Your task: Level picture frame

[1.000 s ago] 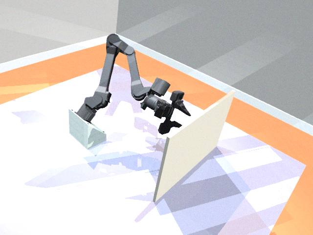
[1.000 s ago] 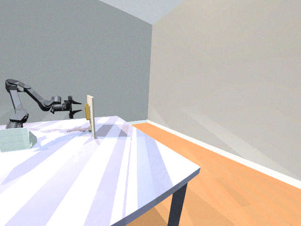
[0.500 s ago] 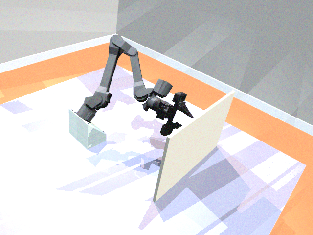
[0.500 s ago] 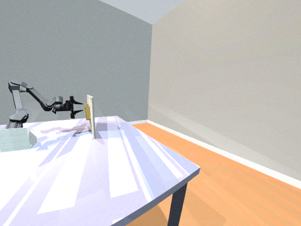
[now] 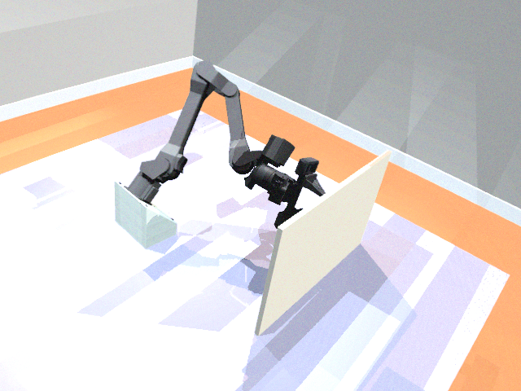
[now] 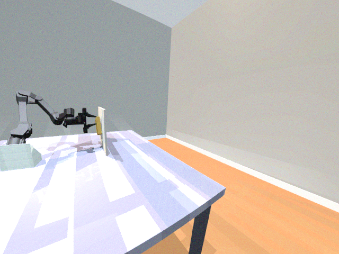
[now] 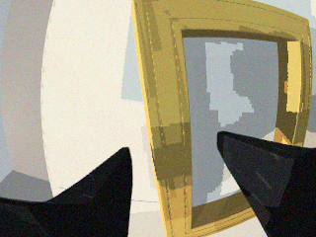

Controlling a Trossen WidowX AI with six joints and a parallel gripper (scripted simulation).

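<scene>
Right now my gripper tip is 1 cm short of the picture frame, 1 cm to the left of it and 5 cm above it. From my gripper tip the other things lie so: cream wall panel 2 cm ahead, 1 cm to the right, 6 cm below.
</scene>
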